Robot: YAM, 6 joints.
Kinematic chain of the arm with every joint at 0, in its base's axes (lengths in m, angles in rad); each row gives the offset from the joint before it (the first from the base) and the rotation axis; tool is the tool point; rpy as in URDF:
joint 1: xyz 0 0 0.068 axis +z
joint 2: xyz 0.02 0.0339 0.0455 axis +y
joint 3: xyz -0.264 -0.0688 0 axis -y
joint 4: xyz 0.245 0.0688 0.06 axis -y
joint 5: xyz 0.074 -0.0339 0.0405 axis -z
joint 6: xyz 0.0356 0 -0.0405 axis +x
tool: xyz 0 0 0 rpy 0 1.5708 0
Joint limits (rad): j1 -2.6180..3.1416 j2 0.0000..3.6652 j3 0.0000..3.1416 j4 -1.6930..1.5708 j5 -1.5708..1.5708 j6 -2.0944..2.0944
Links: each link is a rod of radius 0.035 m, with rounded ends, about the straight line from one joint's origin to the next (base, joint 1, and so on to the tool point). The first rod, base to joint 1, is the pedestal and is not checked.
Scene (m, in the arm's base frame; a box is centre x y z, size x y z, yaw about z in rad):
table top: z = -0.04
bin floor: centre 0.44 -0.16 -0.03 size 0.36 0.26 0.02 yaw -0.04
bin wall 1: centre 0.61 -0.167 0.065 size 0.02 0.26 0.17 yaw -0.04
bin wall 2: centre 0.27 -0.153 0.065 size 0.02 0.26 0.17 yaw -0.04
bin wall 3: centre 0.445 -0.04 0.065 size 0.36 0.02 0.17 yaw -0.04
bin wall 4: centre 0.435 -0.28 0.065 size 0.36 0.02 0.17 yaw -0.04
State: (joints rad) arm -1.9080 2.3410 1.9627 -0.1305 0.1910 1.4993
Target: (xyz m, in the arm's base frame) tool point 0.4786 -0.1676 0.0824
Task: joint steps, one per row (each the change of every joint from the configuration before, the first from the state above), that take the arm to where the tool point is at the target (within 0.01 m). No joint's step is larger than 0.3 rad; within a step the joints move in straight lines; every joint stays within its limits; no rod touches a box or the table.
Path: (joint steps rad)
1: 0.2628 -0.0356 -0.0211 -0.0143 -0.0179 0.0000
2: 0.2629 -0.0355 -0.0211 -0.0143 -0.0178 0.0000
3: 0.2628 -0.0356 -0.0212 -0.0143 -0.0179 0.0000
4: 0.2629 -0.0355 -0.0211 -0.0144 -0.0178 0.0000
5: 0.2628 -0.0356 -0.0211 -0.0143 -0.0179 0.0000
6: 0.2628 -0.0355 -0.0211 -0.0143 -0.0178 0.0000
7: -0.0001 0.2975 -0.1263 -0.0179 -0.0018 0.0000

